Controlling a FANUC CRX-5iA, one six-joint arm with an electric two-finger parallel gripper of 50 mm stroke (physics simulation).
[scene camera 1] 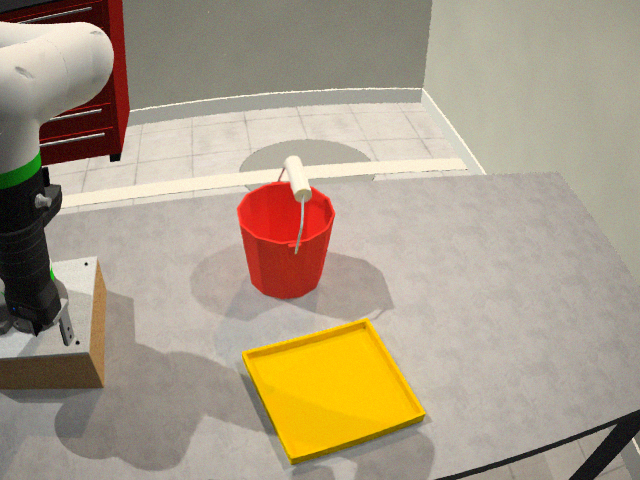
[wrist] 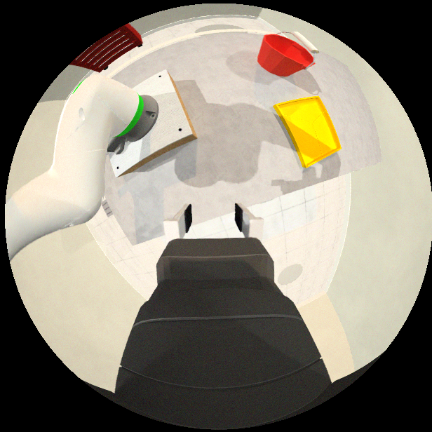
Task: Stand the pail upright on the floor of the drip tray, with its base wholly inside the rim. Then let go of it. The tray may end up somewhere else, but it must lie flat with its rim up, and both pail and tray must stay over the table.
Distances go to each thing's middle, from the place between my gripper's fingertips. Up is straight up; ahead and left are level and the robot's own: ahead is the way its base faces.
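Scene:
The yellow drip tray (scene camera 1: 324, 392) is well below my hand, a long way ahead of it and just a shade to the right of it.

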